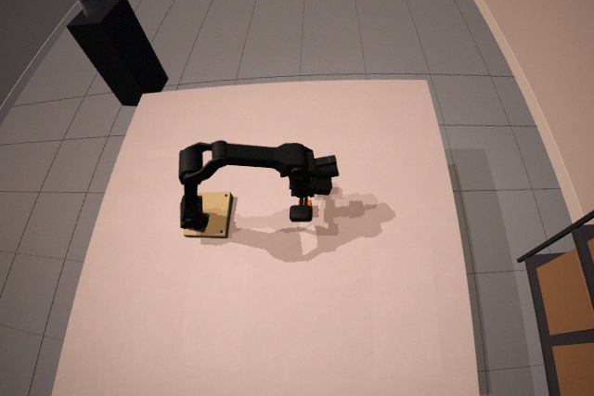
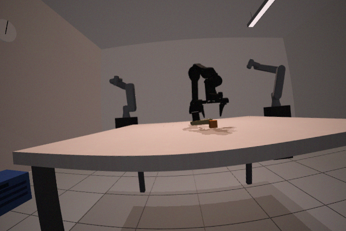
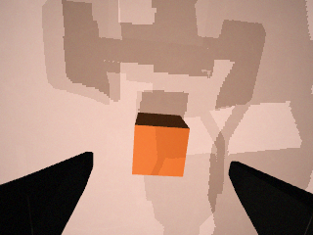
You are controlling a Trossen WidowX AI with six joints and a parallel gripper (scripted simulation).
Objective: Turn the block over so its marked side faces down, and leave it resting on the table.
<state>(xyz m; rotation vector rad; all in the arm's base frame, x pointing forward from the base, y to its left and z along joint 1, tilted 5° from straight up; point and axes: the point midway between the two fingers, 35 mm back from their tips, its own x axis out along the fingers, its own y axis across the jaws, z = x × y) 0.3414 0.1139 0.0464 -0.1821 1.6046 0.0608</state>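
My gripper tip is now 4 cm above the orange block and 1 cm past it.
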